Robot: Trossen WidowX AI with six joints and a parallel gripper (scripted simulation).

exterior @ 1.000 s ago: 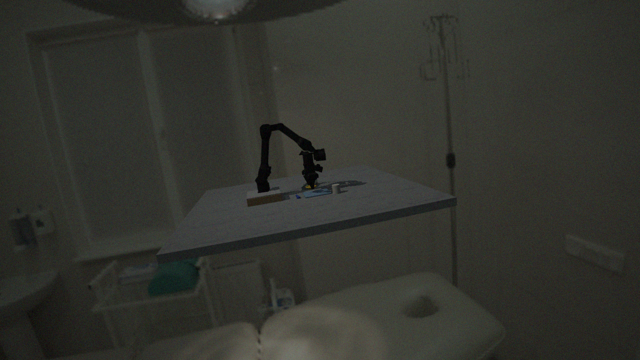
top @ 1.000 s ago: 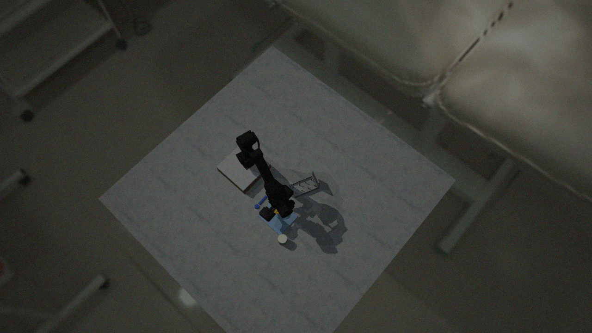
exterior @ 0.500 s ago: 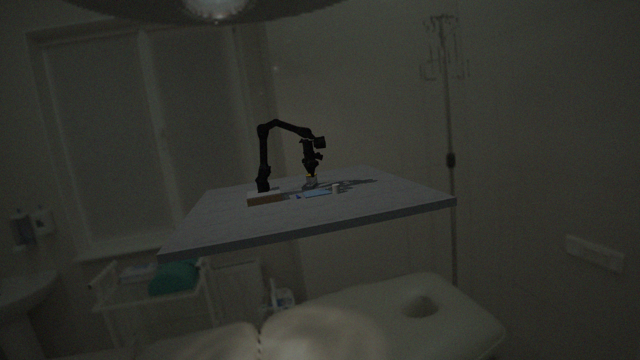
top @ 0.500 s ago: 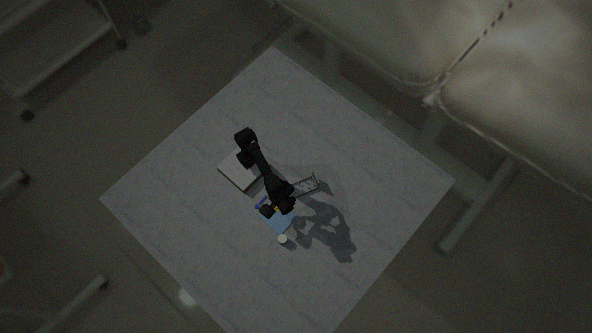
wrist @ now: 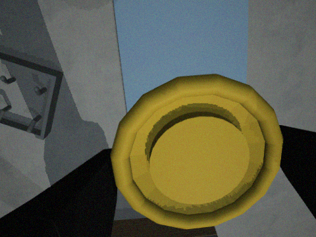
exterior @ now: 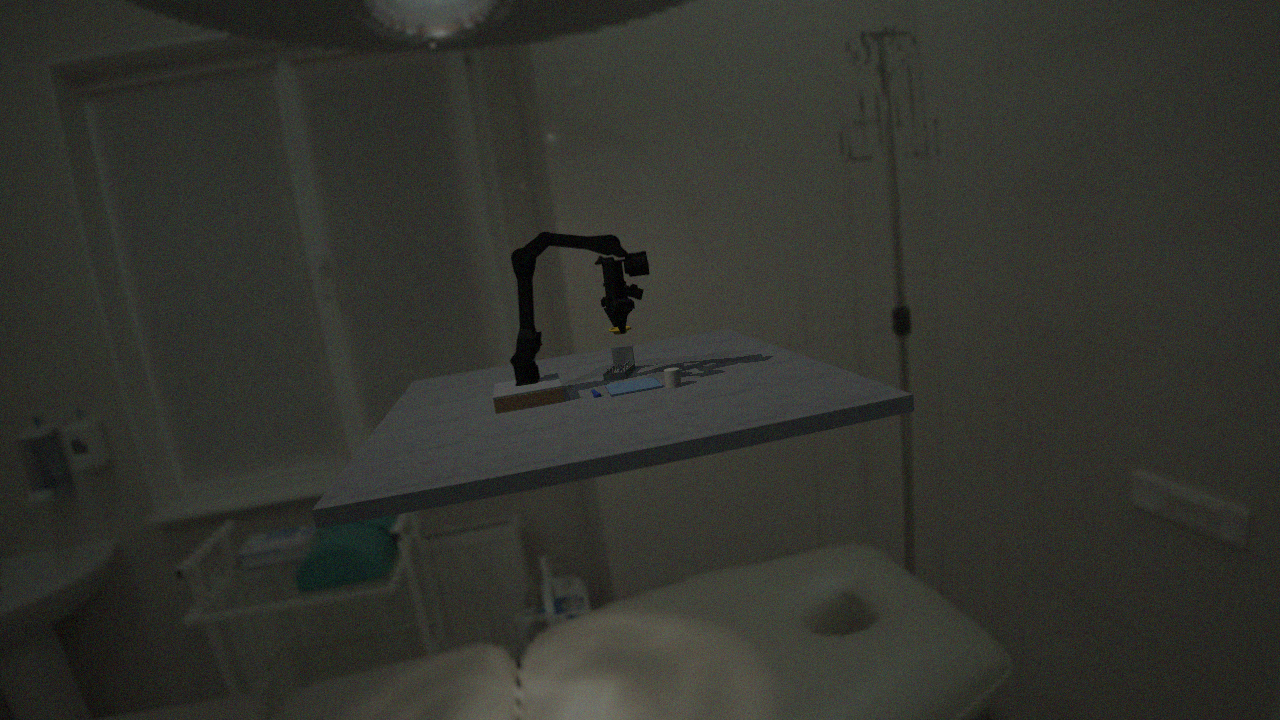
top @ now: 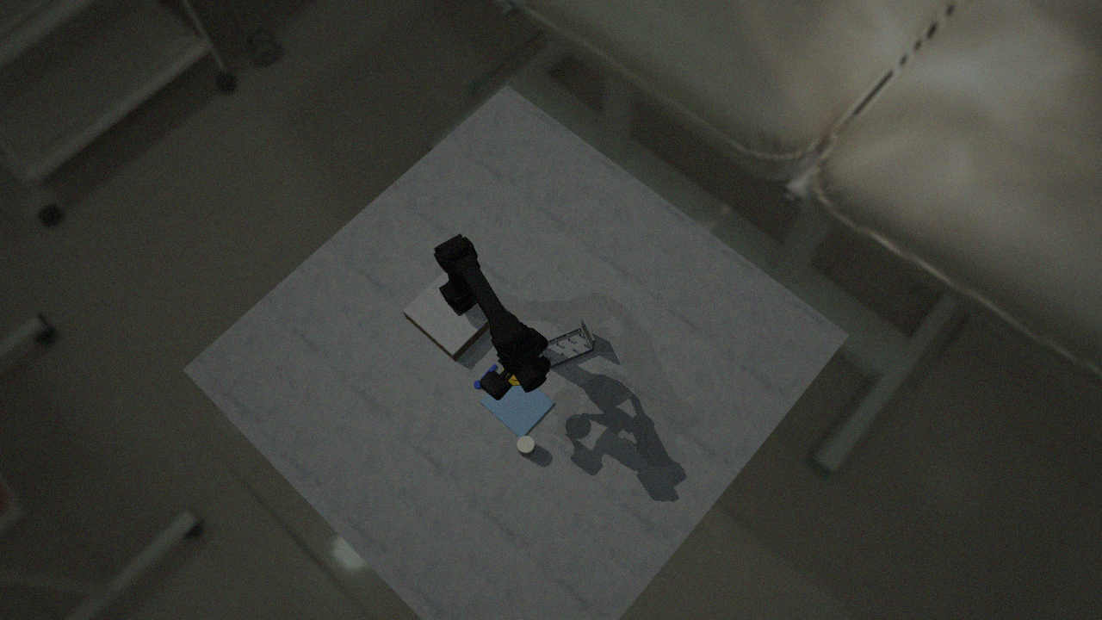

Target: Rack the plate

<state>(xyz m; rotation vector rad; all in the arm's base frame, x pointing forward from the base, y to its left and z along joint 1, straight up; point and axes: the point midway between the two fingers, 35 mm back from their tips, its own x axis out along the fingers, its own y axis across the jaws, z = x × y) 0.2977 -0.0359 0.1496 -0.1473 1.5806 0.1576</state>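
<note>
My gripper tip is 18 cm to the right of the grey dish rack, 14 cm above it and 2 cm past it. Round my gripper tip: small white cup 14 cm below, 13 cm ahead, 8 cm to the right; light blue mat 16 cm below, 2 cm to the right, 1 cm ahead; yellow plate 1 cm above.
</note>
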